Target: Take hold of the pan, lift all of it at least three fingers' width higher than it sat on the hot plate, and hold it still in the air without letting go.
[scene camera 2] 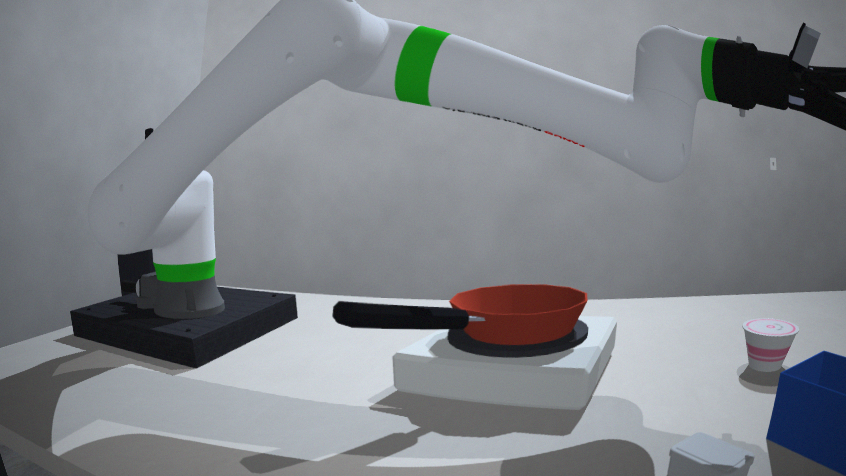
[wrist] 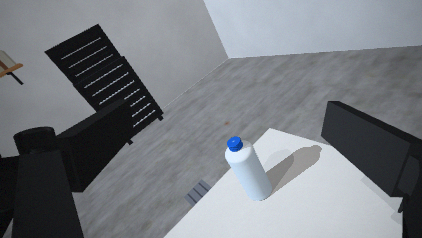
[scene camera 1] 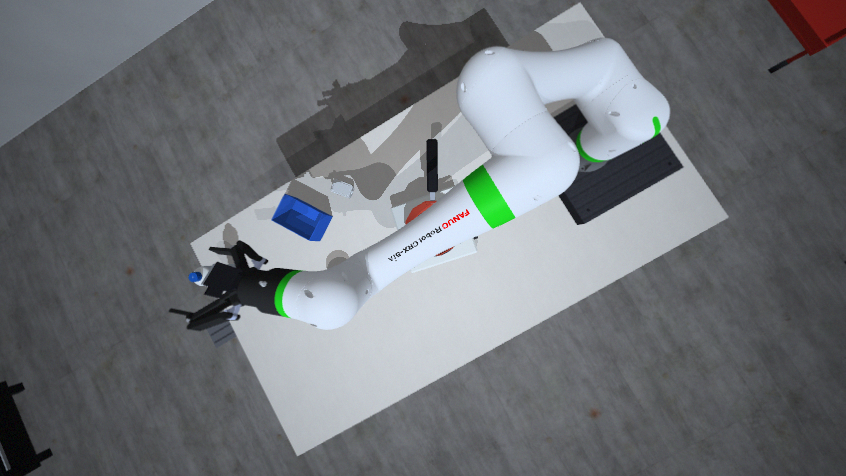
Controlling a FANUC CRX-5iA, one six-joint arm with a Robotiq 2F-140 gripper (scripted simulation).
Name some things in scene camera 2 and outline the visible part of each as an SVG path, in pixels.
The gripper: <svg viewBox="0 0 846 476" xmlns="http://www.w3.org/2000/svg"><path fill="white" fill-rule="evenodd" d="M755 51L751 71L752 97L755 104L786 110L789 107L792 110L804 112L846 130L846 98L836 94L837 92L846 92L846 68L808 66L807 69L803 66L804 70L801 73L790 72L788 55Z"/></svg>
A white hot plate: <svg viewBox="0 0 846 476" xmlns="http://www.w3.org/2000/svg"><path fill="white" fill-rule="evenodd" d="M617 320L614 317L580 316L573 330L566 336L549 342L528 345L486 343L471 338L464 329L438 330L396 352L392 356L394 386L398 391L455 400L523 407L580 410L590 398L615 347Z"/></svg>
A pink-striped cup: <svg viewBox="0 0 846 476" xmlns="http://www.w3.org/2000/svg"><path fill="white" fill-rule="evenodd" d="M744 322L742 327L745 332L749 367L762 372L779 370L796 334L799 332L799 327L788 321L770 318L752 319Z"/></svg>
